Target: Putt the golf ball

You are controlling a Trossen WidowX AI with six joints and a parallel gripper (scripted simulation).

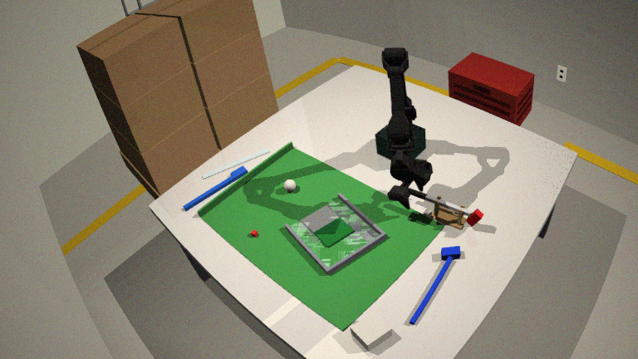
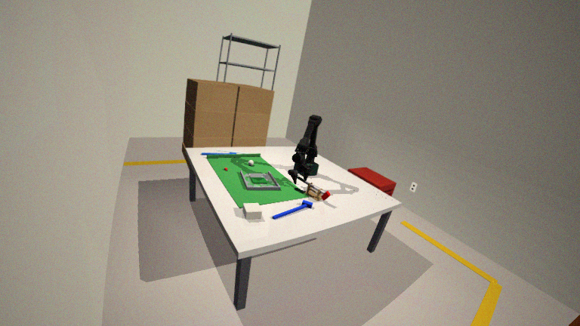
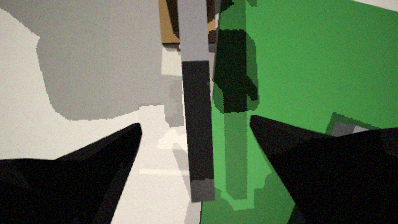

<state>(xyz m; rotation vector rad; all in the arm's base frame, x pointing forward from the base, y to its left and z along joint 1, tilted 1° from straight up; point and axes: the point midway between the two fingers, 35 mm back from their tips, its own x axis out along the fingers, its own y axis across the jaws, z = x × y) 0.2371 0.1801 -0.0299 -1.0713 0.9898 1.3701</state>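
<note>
The red putter lies 110 mm to the left of my gripper tip, 30 mm above it and 10 mm behind it. From my gripper tip the other things lie so: wooden rack 130 mm to the left, 10 mm behind; then green mat 250 mm to the right, 240 mm ahead, 30 mm below; then white golf ball 420 mm to the right, 160 mm ahead, 10 mm below.
</note>
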